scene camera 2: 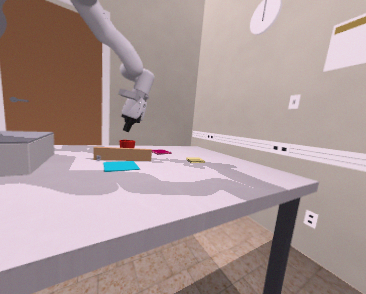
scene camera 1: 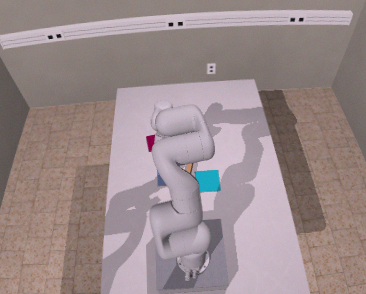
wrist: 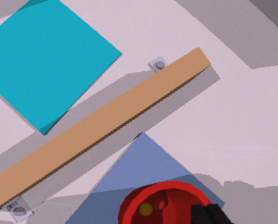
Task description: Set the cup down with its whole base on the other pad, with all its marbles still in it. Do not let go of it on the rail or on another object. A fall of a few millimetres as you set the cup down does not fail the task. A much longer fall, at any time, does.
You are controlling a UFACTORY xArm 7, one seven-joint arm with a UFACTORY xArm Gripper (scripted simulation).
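Scene:
Wooden rail [scene camera 2: 107, 153]: 700 mm from the lens.

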